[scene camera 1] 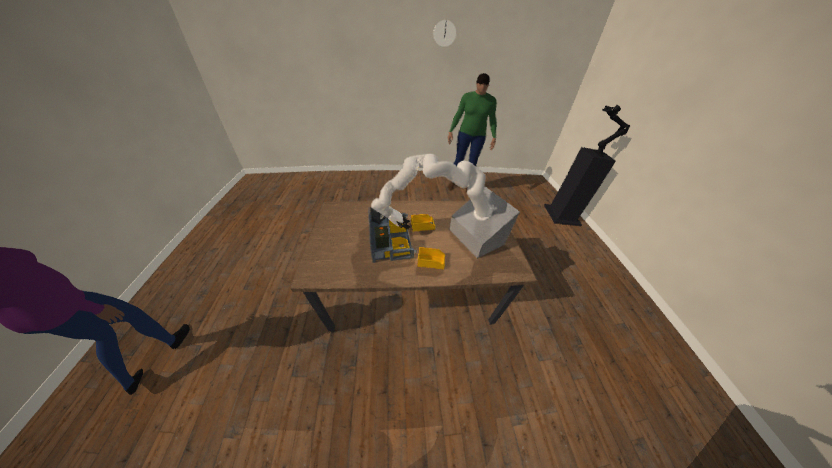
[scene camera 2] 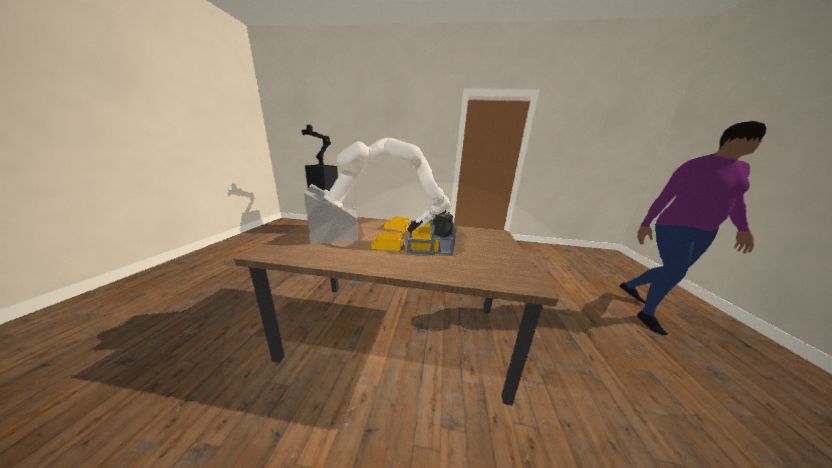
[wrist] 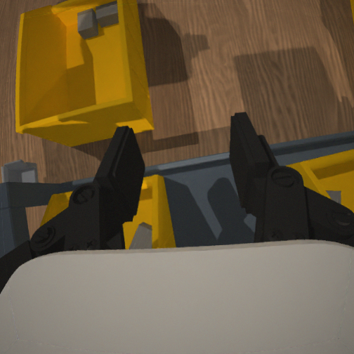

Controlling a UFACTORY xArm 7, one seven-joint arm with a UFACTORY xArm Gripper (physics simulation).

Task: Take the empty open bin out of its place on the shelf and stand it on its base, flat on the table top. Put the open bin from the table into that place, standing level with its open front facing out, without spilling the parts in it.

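Places are measured from the arm's base along level axes (x ahead, y left, z up), in metres.
Pixels of known places: gripper, fingertip midpoint: (scene camera 1: 408,225) (scene camera 2: 409,229); arm's base, link origin: (scene camera 1: 483,212) (scene camera 2: 333,201).
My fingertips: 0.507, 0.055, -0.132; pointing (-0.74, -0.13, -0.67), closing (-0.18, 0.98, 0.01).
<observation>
Ahead of a thing's pixels: the offset from my fingertips to its top centre, as dx, dy, dz. "spot": to the spot under its first point. Level surfaces: height alone.
My gripper (scene camera 1: 405,225) (scene camera 2: 413,227) (wrist: 183,141) is open and empty, over the shelf's table-side edge. A yellow open bin @[spot: -0.096, -0.150, -0.091] (scene camera 1: 422,222) (scene camera 2: 386,242) (wrist: 112,62) with grey parts stands on the table, beyond the left finger in the wrist view. Another yellow open bin @[spot: -0.172, +0.214, -0.094] (scene camera 1: 430,259) (scene camera 2: 396,223) stands on the table; its inside is too small to read. The blue-grey shelf (scene camera 1: 374,251) (scene camera 2: 433,244) (wrist: 320,143) holds a yellow bin @[spot: +0.038, +0.140, -0.075] (scene camera 1: 400,246) (wrist: 337,167) and a second yellow bin @[spot: +0.080, -0.008, -0.038] (scene camera 1: 397,227) (wrist: 165,212), each with grey parts. Bare shelf floor shows between them.
Black boxes (scene camera 1: 381,236) (scene camera 2: 443,224) with orange marks stand at the shelf's rear. The arm's grey base block (scene camera 1: 484,229) (scene camera 2: 332,220) stands on the wooden table @[dz -0.095] (scene camera 1: 331,256) (scene camera 2: 482,267). A person in purple (scene camera 1: 40,291) (scene camera 2: 706,186) stands beyond the table's shelf end.
</observation>
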